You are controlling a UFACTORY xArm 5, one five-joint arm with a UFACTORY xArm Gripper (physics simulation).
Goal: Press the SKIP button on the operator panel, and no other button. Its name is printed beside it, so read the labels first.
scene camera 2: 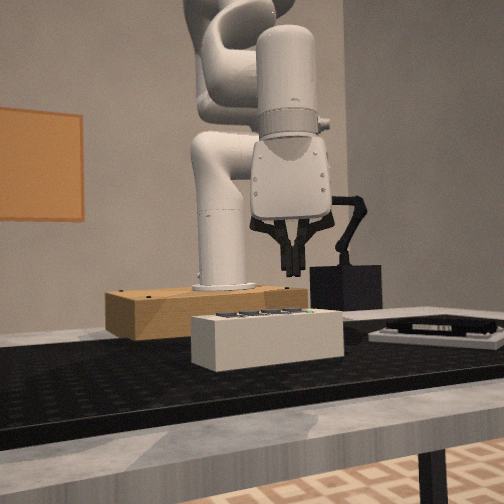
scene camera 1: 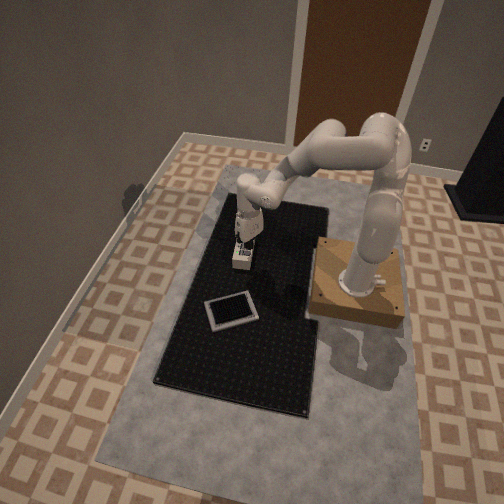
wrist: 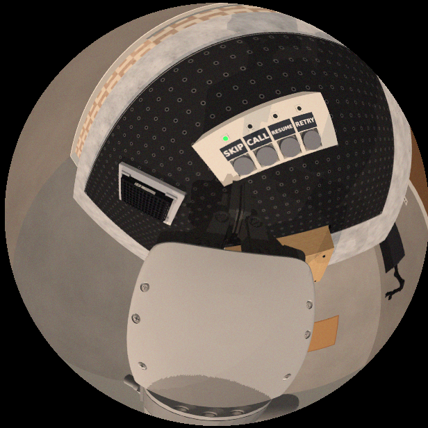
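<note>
The operator panel [scene camera 1: 242, 262] [scene camera 2: 280, 342] [wrist: 327, 125] is a cream box on the black mat. In the wrist view its labels read SKIP, CALL, RESUME and RETRY, each beside a round grey button. The SKIP button [wrist: 244, 165] is at the left end, and the small lamp [wrist: 225, 138] [scene camera 2: 310, 312] by its label glows green. The other three lamps are dark. My gripper [scene camera 2: 293, 275] [wrist: 238, 193] is shut and empty. Its fingertips hang above the panel near the SKIP end, clearly apart from the buttons.
A grey-white tray [scene camera 1: 210, 320] [scene camera 2: 425, 340] [wrist: 152, 181] with a black ribbed insert lies on the black mat [scene camera 1: 240, 365], beyond the panel's SKIP end. The arm's wooden base block [scene camera 1: 327, 305] [scene camera 2: 120, 317] stands beside the mat. A dark box [scene camera 2: 345, 287] with a jointed black arm stands behind.
</note>
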